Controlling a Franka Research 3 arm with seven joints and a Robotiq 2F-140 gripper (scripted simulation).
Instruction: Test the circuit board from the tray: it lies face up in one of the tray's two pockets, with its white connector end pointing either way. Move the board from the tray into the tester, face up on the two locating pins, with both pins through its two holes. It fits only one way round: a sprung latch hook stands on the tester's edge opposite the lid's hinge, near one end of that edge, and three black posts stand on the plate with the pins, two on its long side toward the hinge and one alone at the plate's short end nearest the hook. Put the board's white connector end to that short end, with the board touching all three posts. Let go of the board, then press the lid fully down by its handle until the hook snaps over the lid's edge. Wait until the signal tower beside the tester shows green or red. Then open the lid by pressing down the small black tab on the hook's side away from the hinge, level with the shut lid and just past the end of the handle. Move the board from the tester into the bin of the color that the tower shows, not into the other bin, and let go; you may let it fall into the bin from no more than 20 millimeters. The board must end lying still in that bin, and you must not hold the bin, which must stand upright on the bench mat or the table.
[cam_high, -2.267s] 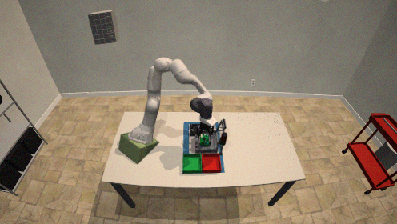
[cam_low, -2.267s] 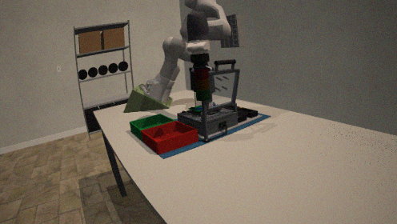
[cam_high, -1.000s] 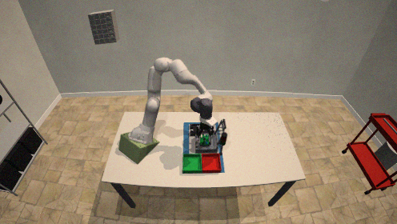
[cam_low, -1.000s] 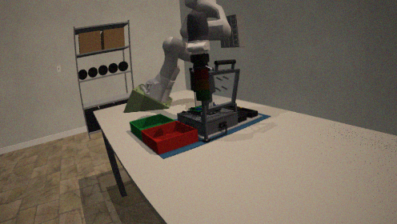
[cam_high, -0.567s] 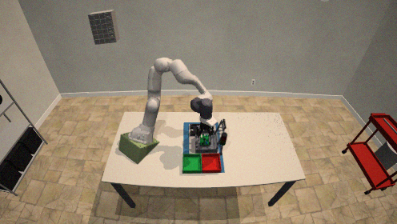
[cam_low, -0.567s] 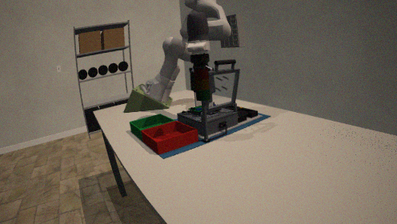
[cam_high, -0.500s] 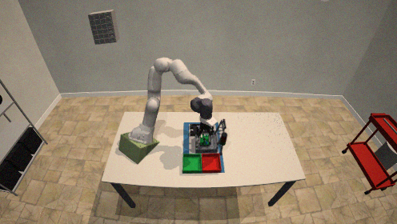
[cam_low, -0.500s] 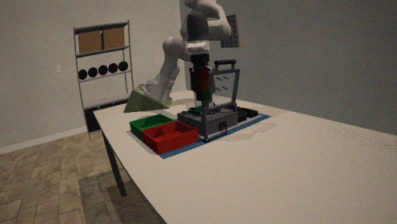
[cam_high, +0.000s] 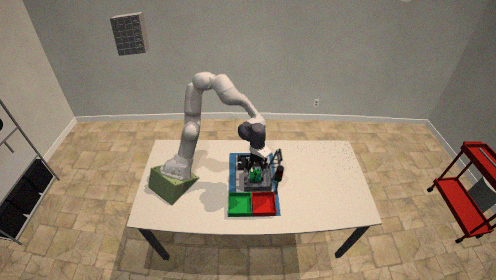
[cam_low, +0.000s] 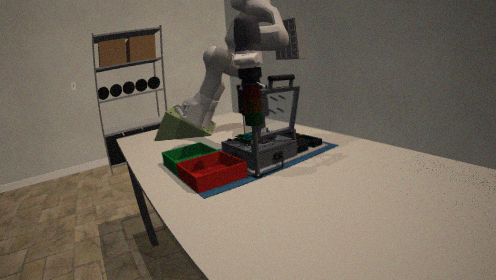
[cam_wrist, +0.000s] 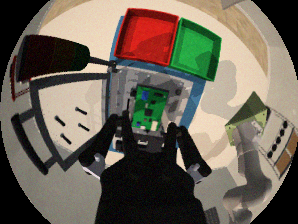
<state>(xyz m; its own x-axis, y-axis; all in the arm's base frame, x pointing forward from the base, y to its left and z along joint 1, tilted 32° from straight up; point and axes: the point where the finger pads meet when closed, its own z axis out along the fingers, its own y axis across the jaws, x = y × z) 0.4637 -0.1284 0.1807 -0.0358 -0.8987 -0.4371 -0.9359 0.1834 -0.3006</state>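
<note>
Now: hand 20 mm above the green circuit board. From my hand the other things lie so: plate: 10 mm ahead, 10 mm to the left, 30 mm below; then red bin: 40 mm ahead, 200 mm to the right, 90 mm below; then clear lid: 120 mm ahead, 80 mm above.
</note>
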